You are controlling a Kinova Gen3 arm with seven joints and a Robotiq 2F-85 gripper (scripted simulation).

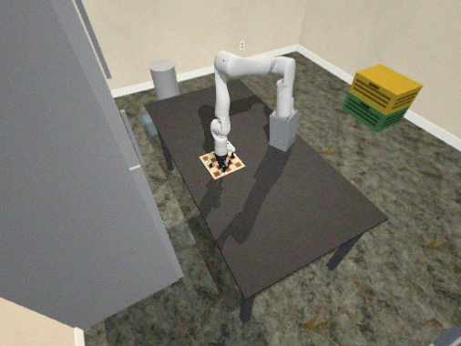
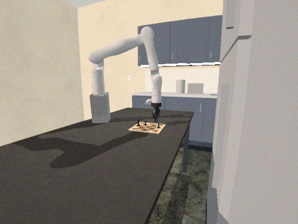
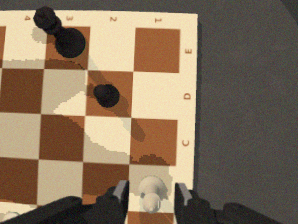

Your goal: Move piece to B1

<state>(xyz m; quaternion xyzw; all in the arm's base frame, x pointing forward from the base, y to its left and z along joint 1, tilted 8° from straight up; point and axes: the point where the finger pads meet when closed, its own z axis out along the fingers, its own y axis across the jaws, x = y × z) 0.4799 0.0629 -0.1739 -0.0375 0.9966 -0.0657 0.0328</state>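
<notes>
My gripper is now 1 cm above the pale white piece. Round my hand: chessboard: 3 cm behind, 8 cm to the right, 4 cm below; black piece: 11 cm behind, 8 cm to the right, 1 cm below.
</notes>
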